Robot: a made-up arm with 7 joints.
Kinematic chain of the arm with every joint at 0, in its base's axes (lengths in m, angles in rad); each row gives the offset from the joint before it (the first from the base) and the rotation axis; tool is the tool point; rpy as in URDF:
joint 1: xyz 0 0 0.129 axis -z
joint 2: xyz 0 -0.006 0.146 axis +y
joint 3: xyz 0 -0.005 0.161 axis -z
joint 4: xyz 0 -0.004 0.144 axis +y
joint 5: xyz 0 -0.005 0.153 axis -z
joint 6: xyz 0 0 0.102 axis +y
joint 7: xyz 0 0 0.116 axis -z
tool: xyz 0 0 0 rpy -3.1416 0 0
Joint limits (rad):
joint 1: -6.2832..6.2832
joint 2: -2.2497..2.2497
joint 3: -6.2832..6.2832
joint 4: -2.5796..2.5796
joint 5: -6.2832..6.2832
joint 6: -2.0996..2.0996
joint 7: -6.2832..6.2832
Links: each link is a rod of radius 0.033 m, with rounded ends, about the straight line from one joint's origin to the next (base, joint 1, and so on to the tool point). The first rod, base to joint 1, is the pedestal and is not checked.
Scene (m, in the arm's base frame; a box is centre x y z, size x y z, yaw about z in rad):
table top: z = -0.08
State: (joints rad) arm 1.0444 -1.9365 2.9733 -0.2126 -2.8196 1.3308 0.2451
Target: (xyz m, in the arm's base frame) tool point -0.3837 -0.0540 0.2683
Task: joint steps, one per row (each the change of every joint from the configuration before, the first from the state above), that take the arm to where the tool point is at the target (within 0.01 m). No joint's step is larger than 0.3 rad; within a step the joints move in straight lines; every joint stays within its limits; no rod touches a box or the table.
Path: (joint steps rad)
1: -0.2057 -0.0770 0.1373 -0.2505 0.0191 0.1144 0.0000
2: -0.2056 -0.0771 0.1372 -0.2504 0.0191 0.1143 0.0000
3: -0.2057 -0.0770 0.1373 -0.2505 0.0191 0.1144 0.0000
4: -0.2056 -0.0770 0.1373 -0.2504 0.0191 0.1144 0.0000

